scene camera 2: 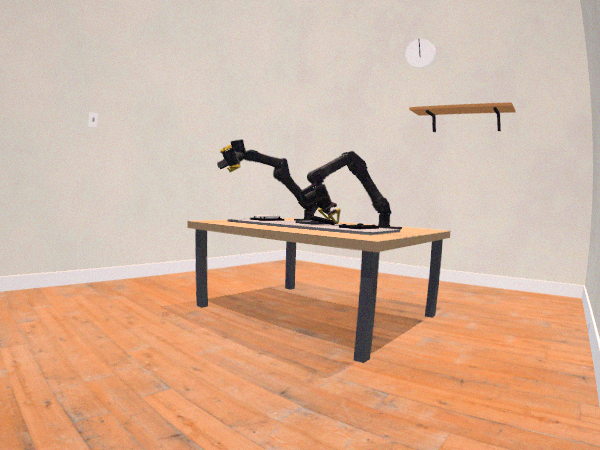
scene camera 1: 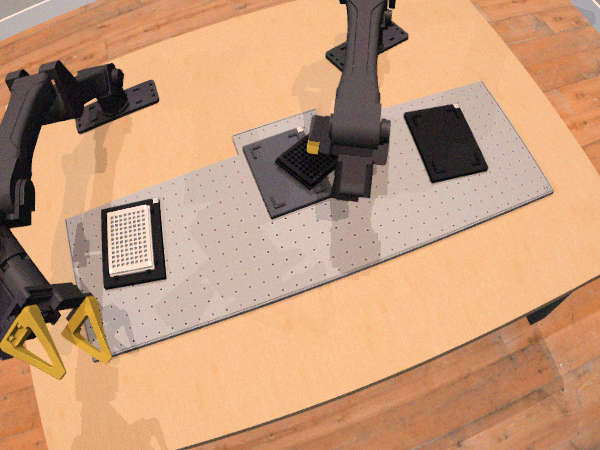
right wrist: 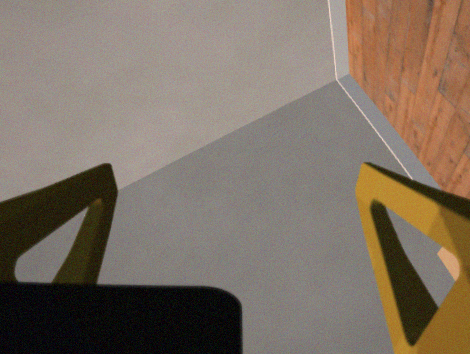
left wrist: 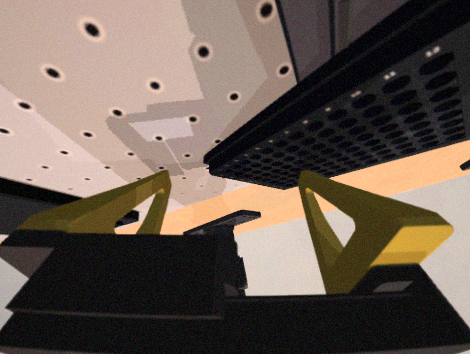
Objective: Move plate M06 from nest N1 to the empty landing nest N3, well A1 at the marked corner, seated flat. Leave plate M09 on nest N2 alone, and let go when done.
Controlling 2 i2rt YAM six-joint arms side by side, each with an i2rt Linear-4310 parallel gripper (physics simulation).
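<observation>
A black well plate (scene camera 1: 305, 162) (left wrist: 350, 120) lies on the grey middle nest (scene camera 1: 265, 175), turned well askew to its edges; part is hidden under my left arm. The nest's white corner mark (scene camera 1: 300, 129) shows behind it. No plate or nest name is readable. A white well plate (scene camera 1: 130, 240) lies on the black nest (scene camera 1: 159, 255) at the picture's left. The black nest (scene camera 1: 445, 142) at the right is empty. My left gripper (left wrist: 234, 177) is open and empty, beside the black plate. My right gripper (scene camera 1: 83, 367) (right wrist: 236, 176) is open and empty, raised off the picture's left end.
The nests stand on a perforated grey board (scene camera 1: 220, 250) on the wooden table (scene camera 1: 400, 325). My left arm (scene camera 1: 360, 75) reaches over the middle nest. My right arm's base plate (scene camera 1: 142, 95) is at the back left. A wall shelf (scene camera 2: 462, 108) hangs behind.
</observation>
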